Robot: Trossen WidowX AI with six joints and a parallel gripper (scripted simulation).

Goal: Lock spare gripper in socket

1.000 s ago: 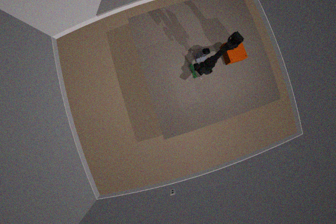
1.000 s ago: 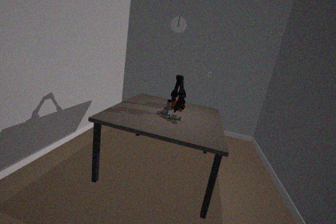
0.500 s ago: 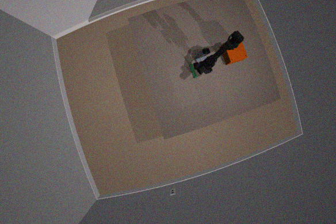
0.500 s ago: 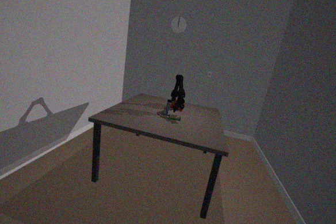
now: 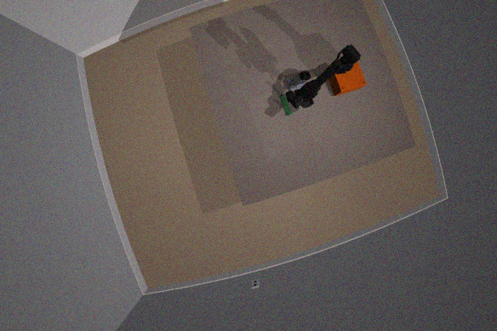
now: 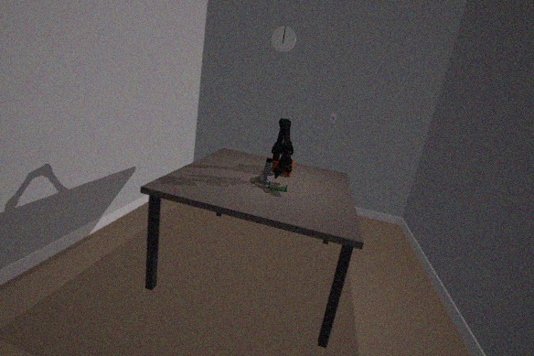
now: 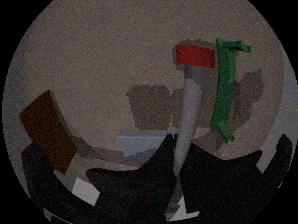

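Right now my gripper tip is 70 mm to the left of the grey mount. The rest, counted from my gripper tip: spare gripper: 80 mm to the right, 70 mm above, 10 mm behind; then green strip: 80 mm ahead, 50 mm to the left, 30 mm below.
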